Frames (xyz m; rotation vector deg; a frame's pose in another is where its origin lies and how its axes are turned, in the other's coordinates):
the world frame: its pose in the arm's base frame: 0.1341 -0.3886 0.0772 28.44 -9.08 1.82
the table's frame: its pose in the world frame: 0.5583 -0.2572 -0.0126 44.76 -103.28 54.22
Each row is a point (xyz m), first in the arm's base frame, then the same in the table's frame.
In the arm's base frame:
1: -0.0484 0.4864 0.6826
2: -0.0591 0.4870 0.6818
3: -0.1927 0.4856 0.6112
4: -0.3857 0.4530 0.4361
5: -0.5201 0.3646 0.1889
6: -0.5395 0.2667 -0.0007
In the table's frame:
1: 0.2305 1.1585 -0.8957
2: 0.2349 1.1676 -0.8919
3: 0.2526 1.2836 -0.7968
4: 0.2441 1.4430 -0.5882
5: 0.1870 1.5322 -0.3130
6: 0.1181 1.5157 -0.1107

